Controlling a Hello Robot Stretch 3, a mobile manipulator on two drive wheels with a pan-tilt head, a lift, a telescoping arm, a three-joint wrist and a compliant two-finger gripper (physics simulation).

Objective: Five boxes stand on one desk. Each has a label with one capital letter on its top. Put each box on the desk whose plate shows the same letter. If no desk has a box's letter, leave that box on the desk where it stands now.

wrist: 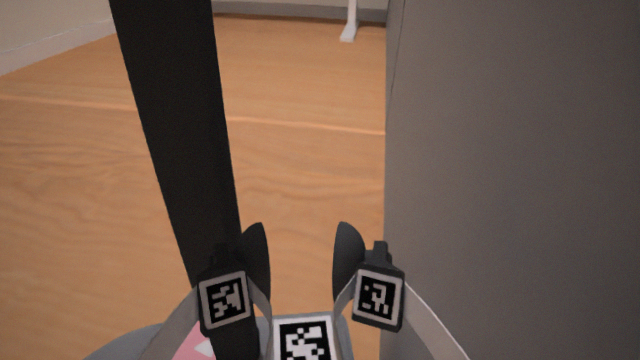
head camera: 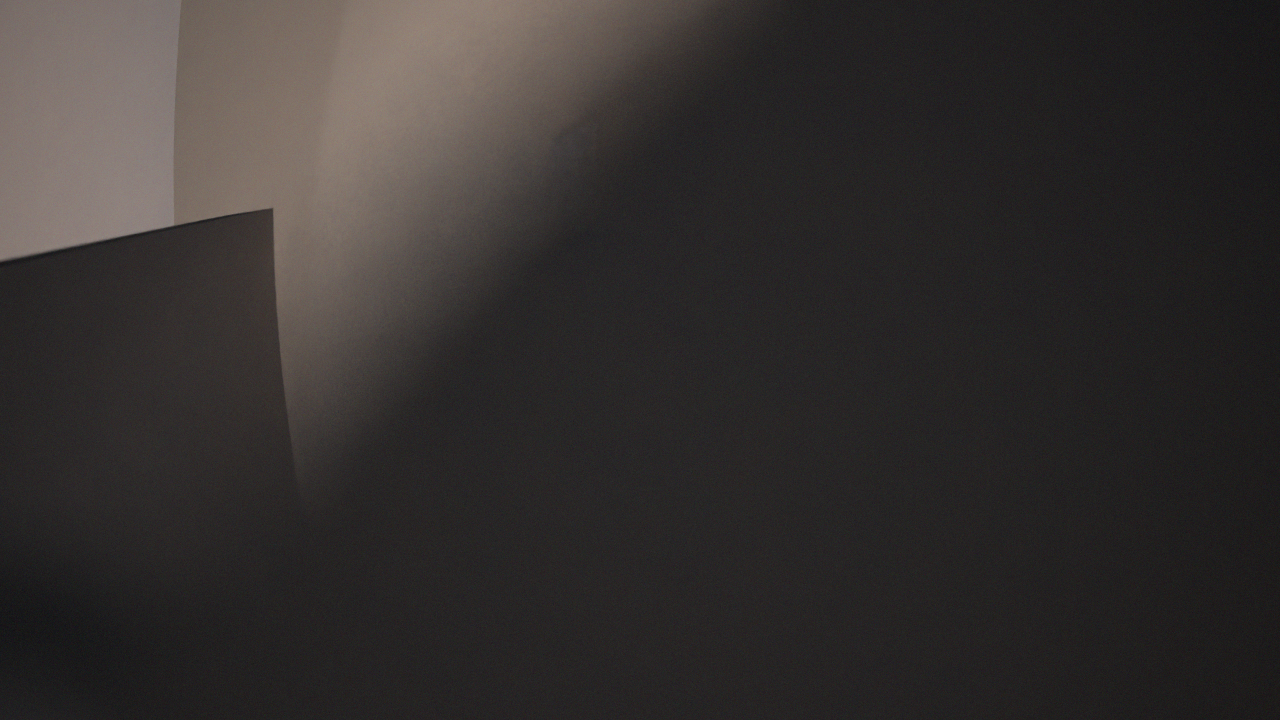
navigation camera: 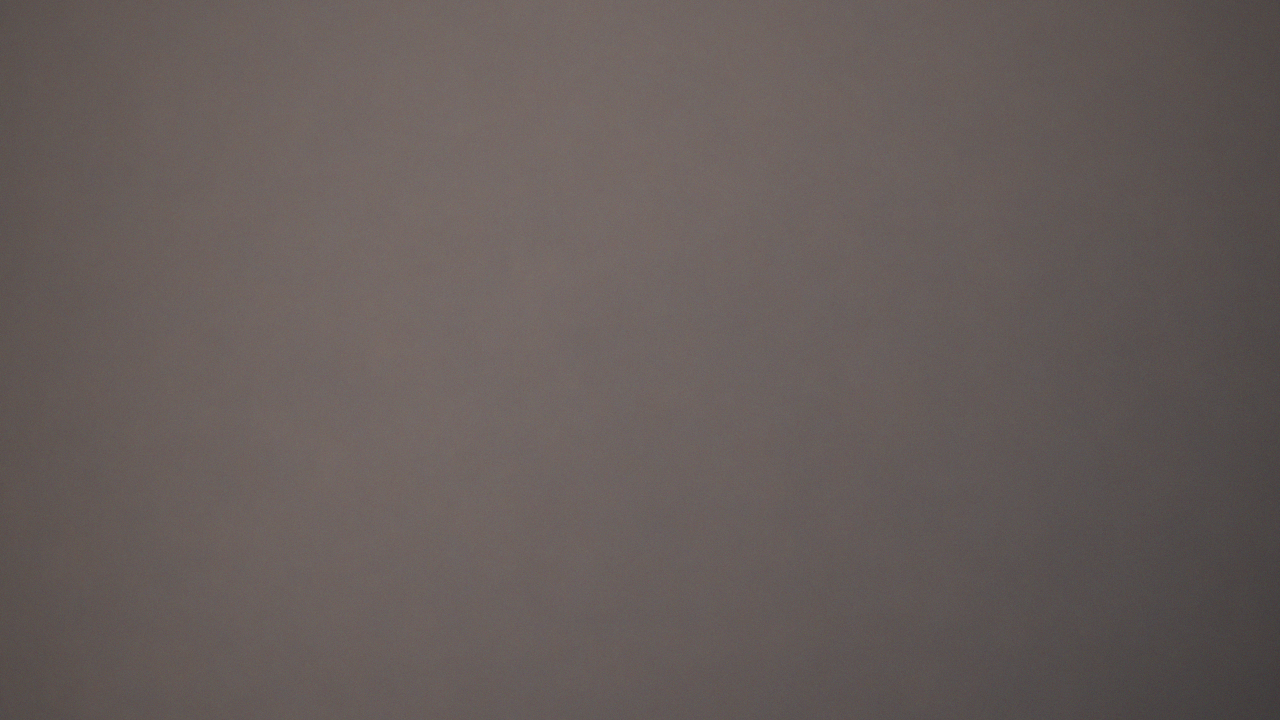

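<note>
My gripper (wrist: 300, 250) is open, its two dark fingertips apart with wooden floor showing between them. No box is between them. A white desk leg (wrist: 351, 22) with its foot on the floor shows at the top of the wrist view, far beyond the gripper. The boxes, their letters, the desk tops and the letter plates do not show in the head, navigation or wrist view.
A tall grey panel (wrist: 510, 175) stands close on the right of the wrist view. A dark post (wrist: 175, 115) crosses the left side. A plain grey-brown surface (navigation camera: 626, 358) fills the navigation view. A dark surface (head camera: 805, 402) covers most of the head view.
</note>
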